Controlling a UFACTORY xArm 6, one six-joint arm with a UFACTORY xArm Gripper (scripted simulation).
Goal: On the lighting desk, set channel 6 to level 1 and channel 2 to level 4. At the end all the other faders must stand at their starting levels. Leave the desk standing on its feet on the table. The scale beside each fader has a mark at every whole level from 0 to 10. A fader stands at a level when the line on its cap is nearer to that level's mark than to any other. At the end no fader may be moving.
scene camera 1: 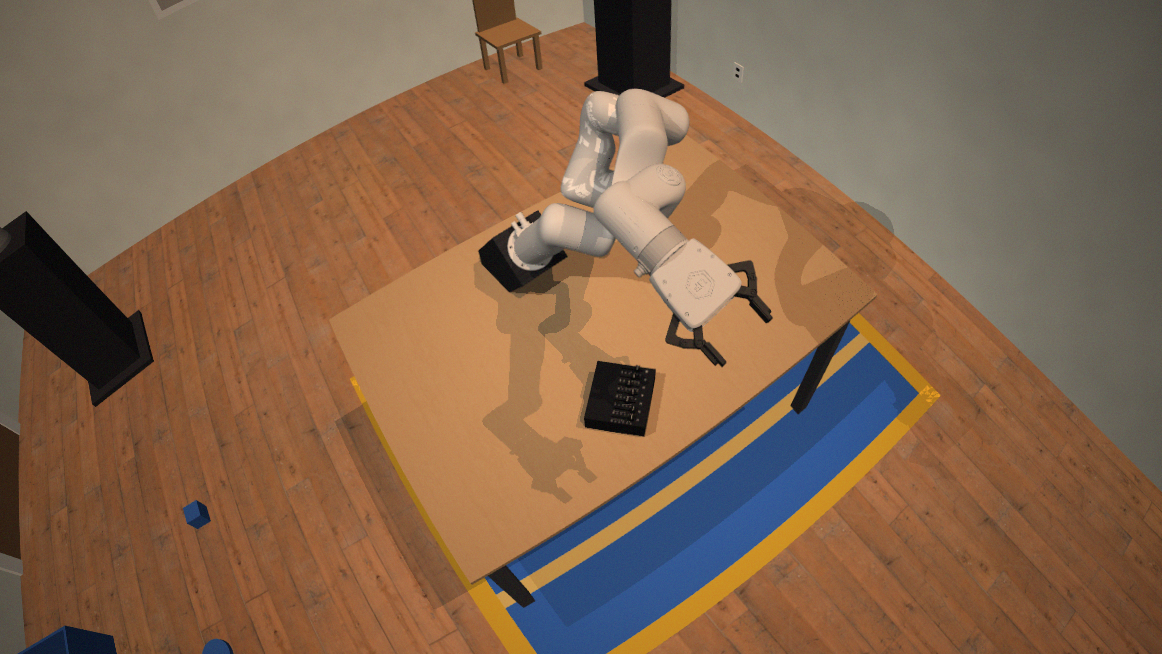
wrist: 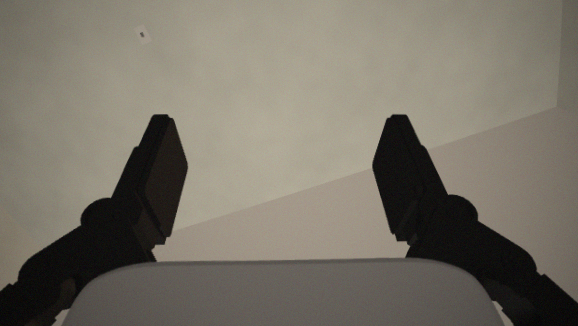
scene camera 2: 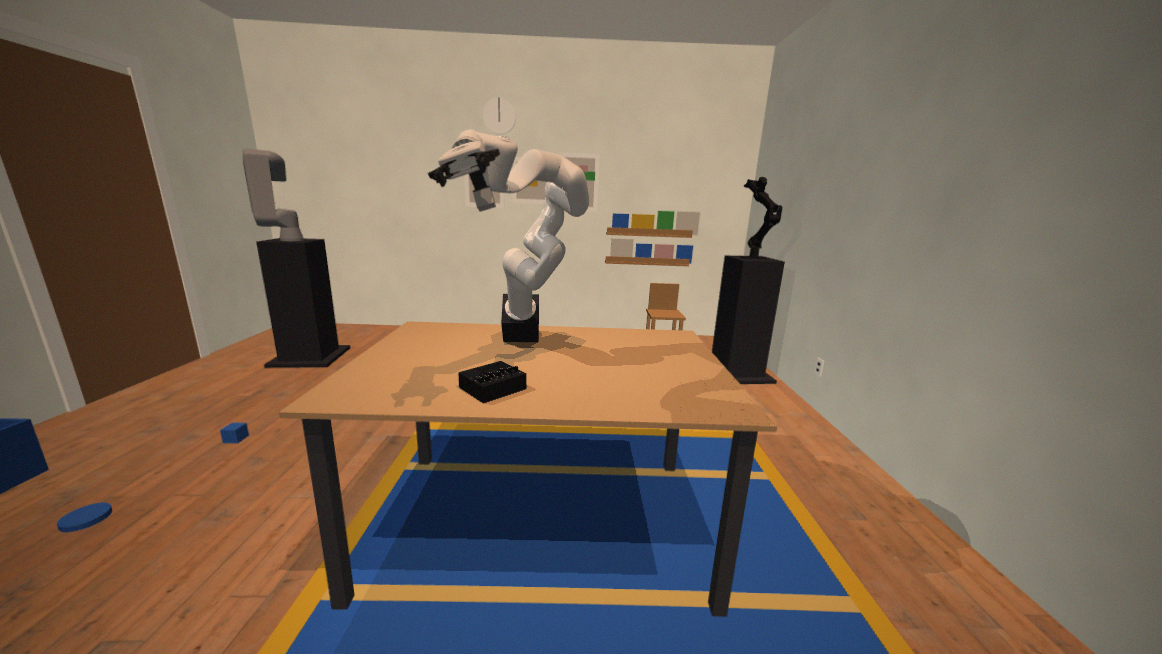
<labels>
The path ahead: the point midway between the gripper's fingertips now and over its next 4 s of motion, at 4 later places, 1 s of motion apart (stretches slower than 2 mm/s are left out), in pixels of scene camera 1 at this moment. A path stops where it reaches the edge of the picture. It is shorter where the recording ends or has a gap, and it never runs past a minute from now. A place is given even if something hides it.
The gripper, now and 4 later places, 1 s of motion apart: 747,342; 679,296; 653,252; 635,272; 611,350
</labels>
